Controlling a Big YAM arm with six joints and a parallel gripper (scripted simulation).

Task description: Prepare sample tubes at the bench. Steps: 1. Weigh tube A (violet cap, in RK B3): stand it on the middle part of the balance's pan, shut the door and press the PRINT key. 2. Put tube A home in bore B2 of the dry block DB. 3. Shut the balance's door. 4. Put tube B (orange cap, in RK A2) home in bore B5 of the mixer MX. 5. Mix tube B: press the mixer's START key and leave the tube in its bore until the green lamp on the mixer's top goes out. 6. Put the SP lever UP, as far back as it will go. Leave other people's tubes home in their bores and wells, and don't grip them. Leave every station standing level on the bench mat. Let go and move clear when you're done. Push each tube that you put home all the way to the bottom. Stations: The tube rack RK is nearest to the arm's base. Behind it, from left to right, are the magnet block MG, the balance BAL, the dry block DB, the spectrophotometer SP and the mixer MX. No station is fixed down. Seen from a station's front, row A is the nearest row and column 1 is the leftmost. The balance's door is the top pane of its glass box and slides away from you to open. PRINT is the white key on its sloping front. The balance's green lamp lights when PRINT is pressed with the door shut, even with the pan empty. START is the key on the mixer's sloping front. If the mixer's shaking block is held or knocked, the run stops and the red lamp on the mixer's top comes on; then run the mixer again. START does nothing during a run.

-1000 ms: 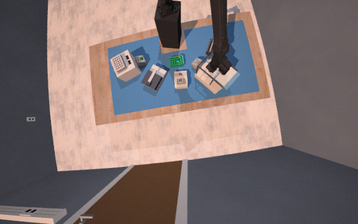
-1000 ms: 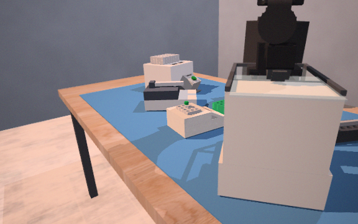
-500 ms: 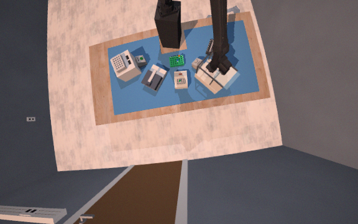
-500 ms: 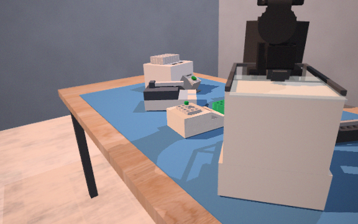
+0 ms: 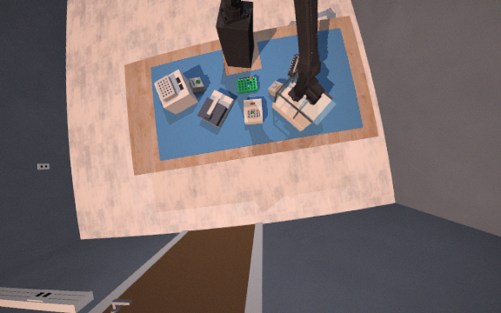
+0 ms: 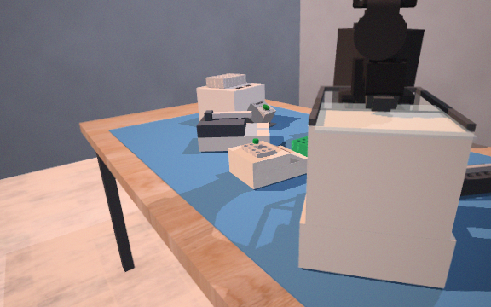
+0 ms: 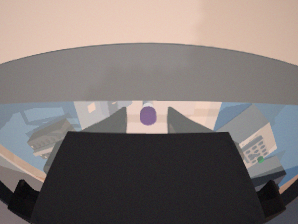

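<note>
Now: hand 80 mm below the balance door, 80 mm short of it and 40 mm to the right of it. Round my hand: dry block 250 mm to the right, 100 mm below, 40 mm behind; blue-capped tube 210 mm to the right, 210 mm behind, 100 mm below; magnet block 230 mm behind, 120 mm to the left, 110 mm below.
</note>
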